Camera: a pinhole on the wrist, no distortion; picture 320 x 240 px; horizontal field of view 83.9 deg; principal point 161.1 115.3 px. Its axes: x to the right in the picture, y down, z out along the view. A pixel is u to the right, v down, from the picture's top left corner.
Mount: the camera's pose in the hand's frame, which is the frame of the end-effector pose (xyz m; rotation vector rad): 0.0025 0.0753 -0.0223 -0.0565 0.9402 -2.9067
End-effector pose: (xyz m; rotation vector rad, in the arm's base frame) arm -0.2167 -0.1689 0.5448 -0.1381 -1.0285 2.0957
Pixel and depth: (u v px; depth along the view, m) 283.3 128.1 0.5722
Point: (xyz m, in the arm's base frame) 0.0508 -0.5530 0.9786
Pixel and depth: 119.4 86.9 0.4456
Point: -0.3891 -0.2745 0.9102
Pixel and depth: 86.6 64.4 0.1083
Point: -0.3113 -0.2002 0.5826
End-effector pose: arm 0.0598 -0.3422 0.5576 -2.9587 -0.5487 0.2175
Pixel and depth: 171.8 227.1 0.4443
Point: -0.0900 0.0639 0.4445
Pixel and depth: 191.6 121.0 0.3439
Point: -0.0611 -0.2015 0.3364
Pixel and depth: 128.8 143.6 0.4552
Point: 0.0357 -0.0472 0.2813
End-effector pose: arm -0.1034 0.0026 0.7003 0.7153 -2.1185 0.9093
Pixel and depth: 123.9 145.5 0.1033
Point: -0.1440 -0.0415 0.6984
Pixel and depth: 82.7 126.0 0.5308
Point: -0.2464 -0.4948 0.8082
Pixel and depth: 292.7 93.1 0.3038
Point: -0.0133 -0.2029 0.4519
